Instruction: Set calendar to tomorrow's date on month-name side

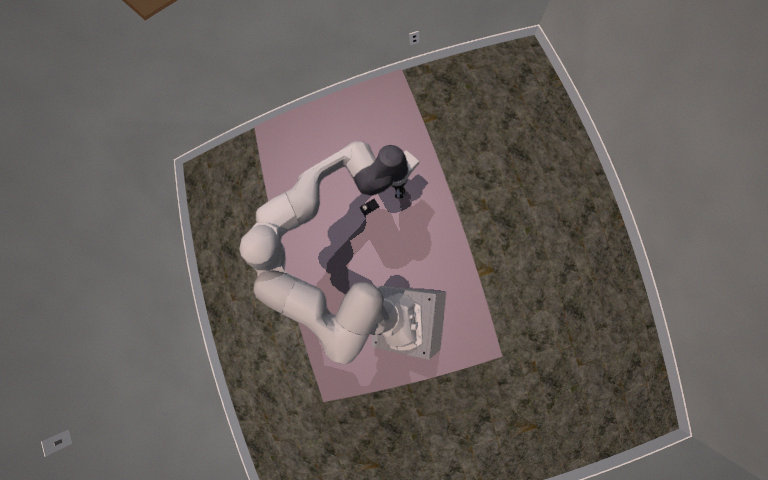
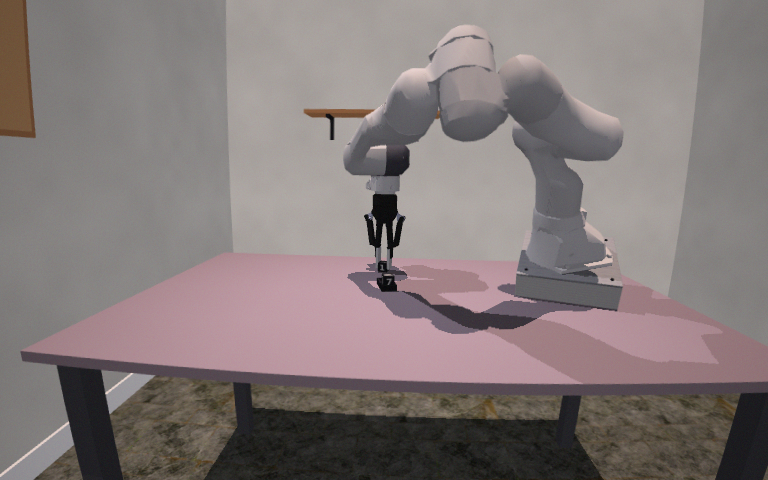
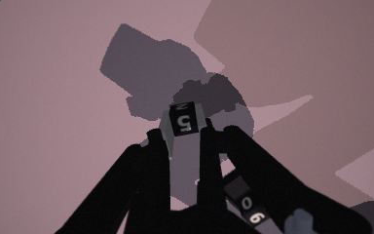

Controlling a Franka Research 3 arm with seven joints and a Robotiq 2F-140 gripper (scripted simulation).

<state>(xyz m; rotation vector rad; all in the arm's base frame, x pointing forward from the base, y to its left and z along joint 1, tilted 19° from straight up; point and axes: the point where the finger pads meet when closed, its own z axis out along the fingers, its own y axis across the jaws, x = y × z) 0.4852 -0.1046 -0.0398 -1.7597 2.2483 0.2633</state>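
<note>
My hand is 3 cm above the black digit cube. The rest, counted from my hand: black calendar tray: 15 cm to the left, 4 cm below, 3 cm behind.
</note>
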